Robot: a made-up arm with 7 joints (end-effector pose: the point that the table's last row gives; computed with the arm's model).
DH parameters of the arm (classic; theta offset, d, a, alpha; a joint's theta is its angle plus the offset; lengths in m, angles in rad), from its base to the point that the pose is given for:
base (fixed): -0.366 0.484 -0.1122 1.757
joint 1: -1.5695 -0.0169 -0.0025 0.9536
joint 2: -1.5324 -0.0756 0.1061 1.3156
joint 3: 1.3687 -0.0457 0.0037 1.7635
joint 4: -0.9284 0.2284 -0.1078 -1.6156
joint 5: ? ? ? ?
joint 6: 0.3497 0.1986 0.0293 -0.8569
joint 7: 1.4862 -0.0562 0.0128 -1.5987
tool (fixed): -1.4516 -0.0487 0 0
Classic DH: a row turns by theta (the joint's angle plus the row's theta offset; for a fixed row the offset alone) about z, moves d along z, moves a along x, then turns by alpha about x.
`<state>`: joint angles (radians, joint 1 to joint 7).
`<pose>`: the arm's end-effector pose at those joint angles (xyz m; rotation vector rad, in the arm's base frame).
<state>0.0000 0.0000 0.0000 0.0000 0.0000 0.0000 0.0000</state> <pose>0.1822 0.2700 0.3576 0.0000 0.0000 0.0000</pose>
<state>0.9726 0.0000 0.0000 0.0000 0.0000 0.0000 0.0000</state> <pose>0.2321 0.2046 0.5869 -0.3421 -0.8925 -0.1801</pose>
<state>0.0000 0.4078 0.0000 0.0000 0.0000 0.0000 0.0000</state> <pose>0.2052 0.1959 0.3156 -0.3935 -0.0975 -0.0441</pose>
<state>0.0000 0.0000 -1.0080 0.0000 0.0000 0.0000 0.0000</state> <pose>0.1571 0.1033 0.3146 0.3208 0.1931 -0.9359</pose>
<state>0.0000 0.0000 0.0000 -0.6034 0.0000 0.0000 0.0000</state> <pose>0.2042 0.2700 0.5038 0.0000 -0.6034 0.0000</pose>
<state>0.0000 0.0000 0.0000 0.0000 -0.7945 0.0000 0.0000</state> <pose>0.1553 0.4173 0.2961 0.7553 0.0356 -0.2438</pose>
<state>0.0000 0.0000 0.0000 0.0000 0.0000 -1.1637 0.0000</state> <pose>0.1414 0.2347 0.4361 -0.6500 0.9605 0.0955</pose>
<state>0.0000 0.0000 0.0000 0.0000 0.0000 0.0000 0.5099</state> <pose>0.1851 0.2920 0.3701 0.5061 -0.0606 -0.0142</pose>
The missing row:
joint 5: 0.1095 -0.1642 0.0718 -2.1167
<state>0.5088 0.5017 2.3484 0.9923 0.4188 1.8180 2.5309</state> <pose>0.1645 0.0280 0.2494 1.2718 1.6379 0.1895</pose>
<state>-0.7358 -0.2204 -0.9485 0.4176 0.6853 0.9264 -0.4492</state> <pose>-0.0390 0.2090 0.1657 0.0729 0.8408 -0.3668</pose>
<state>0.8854 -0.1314 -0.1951 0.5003 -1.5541 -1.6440 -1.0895</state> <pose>0.2248 0.3590 0.3975 -0.3760 0.4630 0.9002</pose>
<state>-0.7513 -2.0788 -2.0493 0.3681 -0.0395 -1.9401 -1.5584</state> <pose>-0.1163 0.2427 0.6317 -2.4460 0.4302 -1.4842</pose>
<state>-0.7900 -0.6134 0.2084 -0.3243 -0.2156 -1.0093 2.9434</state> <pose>0.1957 0.3028 0.4991 -2.3713 -0.7122 1.6241</pose>
